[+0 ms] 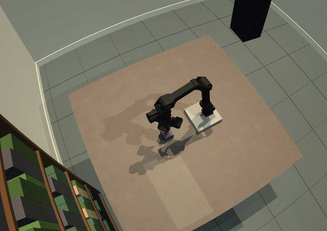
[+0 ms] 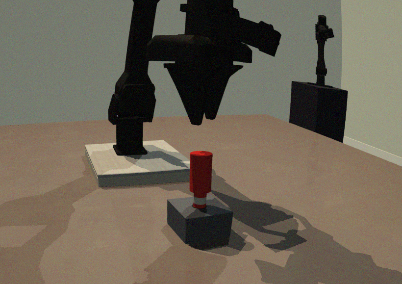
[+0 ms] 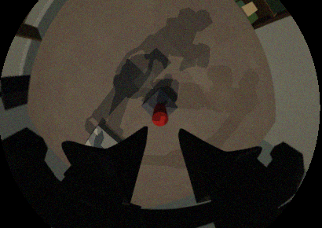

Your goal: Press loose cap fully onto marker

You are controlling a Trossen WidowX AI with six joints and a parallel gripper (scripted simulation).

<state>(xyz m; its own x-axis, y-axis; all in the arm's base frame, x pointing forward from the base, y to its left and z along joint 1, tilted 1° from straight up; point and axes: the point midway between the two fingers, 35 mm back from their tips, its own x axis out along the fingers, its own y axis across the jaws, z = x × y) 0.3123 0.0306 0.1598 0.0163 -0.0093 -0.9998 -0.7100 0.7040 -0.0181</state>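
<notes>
The red cap is 60 mm below my gripper tip. The rest, counted from my gripper tip: dark grey holder block 130 mm below.
</notes>
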